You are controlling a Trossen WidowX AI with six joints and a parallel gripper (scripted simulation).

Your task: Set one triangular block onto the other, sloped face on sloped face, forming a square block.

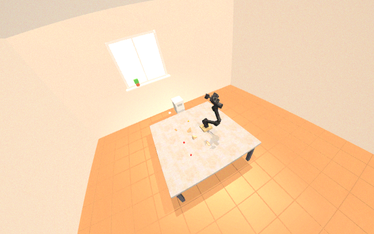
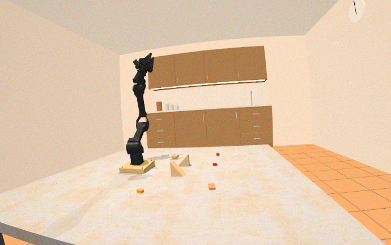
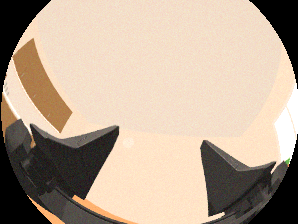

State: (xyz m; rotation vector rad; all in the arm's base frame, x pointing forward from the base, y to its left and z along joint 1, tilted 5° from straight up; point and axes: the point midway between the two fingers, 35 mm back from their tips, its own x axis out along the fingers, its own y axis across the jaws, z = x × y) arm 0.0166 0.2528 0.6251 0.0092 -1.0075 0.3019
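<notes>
Now: gripper tip 69 cm above the tan triangular block, 22 cm short of it and 12 cm to the left of it. Round my gripper tip: yellow piece 70 cm below, 52 cm to the right, 14 cm ahead.
</notes>
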